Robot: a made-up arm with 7 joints.
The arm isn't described. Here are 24 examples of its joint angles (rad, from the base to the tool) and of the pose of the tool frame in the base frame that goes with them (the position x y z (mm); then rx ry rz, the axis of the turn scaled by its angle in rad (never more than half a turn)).
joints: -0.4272 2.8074 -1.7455 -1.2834 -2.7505 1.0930 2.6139
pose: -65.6 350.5 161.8 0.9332 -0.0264 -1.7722
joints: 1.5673 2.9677 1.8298 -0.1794 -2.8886 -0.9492 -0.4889
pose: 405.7 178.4 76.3 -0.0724 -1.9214 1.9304
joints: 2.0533 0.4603 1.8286 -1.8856 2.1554 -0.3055 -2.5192
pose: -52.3 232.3 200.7 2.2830 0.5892 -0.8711
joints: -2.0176 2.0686 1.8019 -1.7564 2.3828 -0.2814 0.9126
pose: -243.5 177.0 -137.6 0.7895 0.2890 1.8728
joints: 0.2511 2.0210 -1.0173 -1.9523 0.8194 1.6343 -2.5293
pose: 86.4 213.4 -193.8 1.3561 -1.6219 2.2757
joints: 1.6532 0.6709 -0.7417 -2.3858 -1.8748 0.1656 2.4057
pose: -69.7 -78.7 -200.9 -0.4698 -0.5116 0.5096
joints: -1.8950 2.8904 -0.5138 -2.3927 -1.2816 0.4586 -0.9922
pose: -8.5 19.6 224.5 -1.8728 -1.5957 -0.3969
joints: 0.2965 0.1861 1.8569 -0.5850 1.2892 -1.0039 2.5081
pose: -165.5 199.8 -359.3 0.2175 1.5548 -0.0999
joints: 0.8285 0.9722 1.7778 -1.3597 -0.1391 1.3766 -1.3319
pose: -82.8 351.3 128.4 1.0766 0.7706 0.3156
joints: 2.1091 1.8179 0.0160 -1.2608 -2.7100 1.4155 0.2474
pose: -157.4 346.7 -101.4 -0.5107 0.5568 2.3802
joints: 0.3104 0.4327 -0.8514 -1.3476 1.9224 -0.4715 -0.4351
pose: 83.8 -58.9 -370.6 -0.4184 -0.7099 0.7870
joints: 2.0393 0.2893 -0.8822 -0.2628 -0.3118 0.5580 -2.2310
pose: -411.6 -124.3 132.2 2.7117 -0.1186 1.4967
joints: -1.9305 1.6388 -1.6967 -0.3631 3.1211 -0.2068 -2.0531
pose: 193.8 355.1 194.7 1.4412 -1.4537 0.4126
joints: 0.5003 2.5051 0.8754 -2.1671 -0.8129 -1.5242 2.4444
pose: 240.2 -90.5 66.6 0.0672 0.3282 -1.6090
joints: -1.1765 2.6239 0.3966 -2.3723 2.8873 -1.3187 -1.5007
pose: 12.3 -122.4 193.4 -0.7554 2.5167 0.2535
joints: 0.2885 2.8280 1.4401 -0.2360 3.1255 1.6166 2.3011
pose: 115.5 95.7 424.1 -1.5096 0.6348 1.0006
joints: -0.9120 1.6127 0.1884 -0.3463 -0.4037 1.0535 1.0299
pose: 142.6 403.7 135.7 1.2679 -0.9759 1.7362
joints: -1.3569 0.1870 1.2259 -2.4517 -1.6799 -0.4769 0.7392
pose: 42.4 166.0 129.7 -1.9151 2.1535 -0.7038
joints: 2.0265 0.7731 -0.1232 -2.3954 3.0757 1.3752 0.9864
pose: -113.5 44.7 -189.1 1.6410 -1.2700 -1.8419
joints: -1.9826 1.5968 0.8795 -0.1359 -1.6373 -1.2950 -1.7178
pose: 108.0 383.5 207.8 -2.8066 -0.1677 0.4804
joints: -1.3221 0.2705 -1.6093 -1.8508 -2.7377 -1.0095 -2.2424
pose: 108.4 -264.0 -137.5 -0.1693 -0.8223 -1.3113
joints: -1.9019 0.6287 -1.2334 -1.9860 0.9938 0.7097 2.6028
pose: 131.2 -258.5 57.2 -1.0791 -0.2877 0.2471
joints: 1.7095 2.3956 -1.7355 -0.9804 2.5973 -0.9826 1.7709
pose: -28.1 377.9 181.1 1.1885 -0.8719 0.6475
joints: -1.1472 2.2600 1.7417 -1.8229 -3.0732 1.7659 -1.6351
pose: -306.7 10.8 94.2 -1.2231 0.3201 1.9901
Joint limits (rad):
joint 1: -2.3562..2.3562
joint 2: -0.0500..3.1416
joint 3: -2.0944..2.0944
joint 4: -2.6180..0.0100
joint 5: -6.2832..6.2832
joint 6: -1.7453..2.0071
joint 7: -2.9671..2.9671
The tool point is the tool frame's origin. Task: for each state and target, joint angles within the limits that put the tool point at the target. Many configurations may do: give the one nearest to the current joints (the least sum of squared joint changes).
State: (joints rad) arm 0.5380 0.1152 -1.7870 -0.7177 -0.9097 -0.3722 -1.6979
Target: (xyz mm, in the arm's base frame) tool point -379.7 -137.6 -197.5
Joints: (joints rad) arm 1.1669 0.0444 -1.8873 -0.3078 -0.9097 -0.3722 -1.6979
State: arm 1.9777 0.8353 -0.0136 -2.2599 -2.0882 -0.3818 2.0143
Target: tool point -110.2 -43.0 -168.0
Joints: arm 2.0600 0.7932 -0.5169 -2.5039 -2.0882 -0.3818 2.0143
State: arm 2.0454 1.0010 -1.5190 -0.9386 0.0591 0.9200 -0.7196
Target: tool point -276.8 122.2 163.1
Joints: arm 2.0256 1.8658 -1.4965 -1.6677 0.0591 0.9200 -0.7196
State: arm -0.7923 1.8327 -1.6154 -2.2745 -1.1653 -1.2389 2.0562
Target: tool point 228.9 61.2 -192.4
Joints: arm -0.8451 1.4962 -1.5672 -1.9251 -1.1653 -1.2389 2.0562
